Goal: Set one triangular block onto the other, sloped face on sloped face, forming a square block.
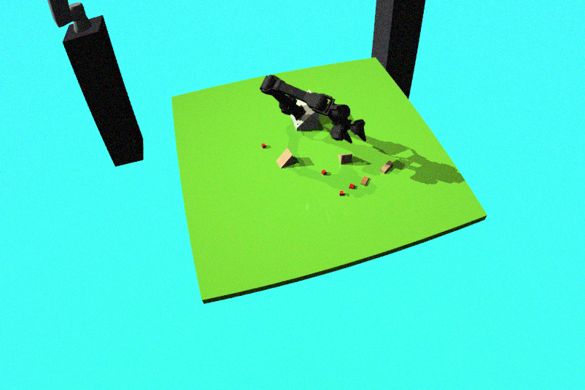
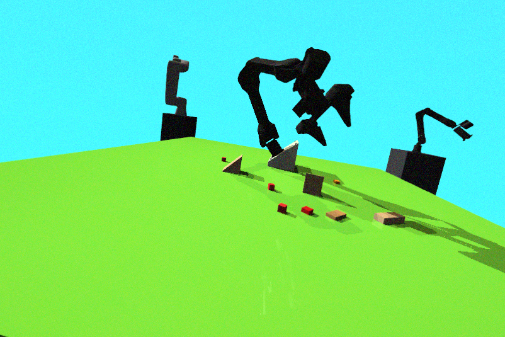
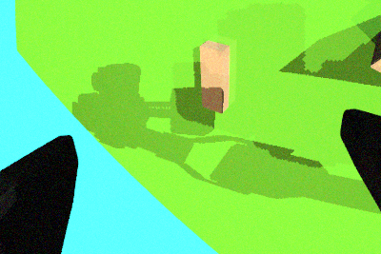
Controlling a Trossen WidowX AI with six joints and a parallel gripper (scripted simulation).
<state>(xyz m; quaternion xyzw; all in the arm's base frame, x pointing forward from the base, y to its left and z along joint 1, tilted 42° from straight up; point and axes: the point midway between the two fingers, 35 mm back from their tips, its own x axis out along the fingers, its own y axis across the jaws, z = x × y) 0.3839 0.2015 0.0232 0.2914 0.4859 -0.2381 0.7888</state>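
Right now the triangular block is 6 cm behind my gripper tip, 3 cm to the right of it and 17 cm below it. Also, from my gripper tip: tiny orange block 25 cm behind, 9 cm to the left, 18 cm below.
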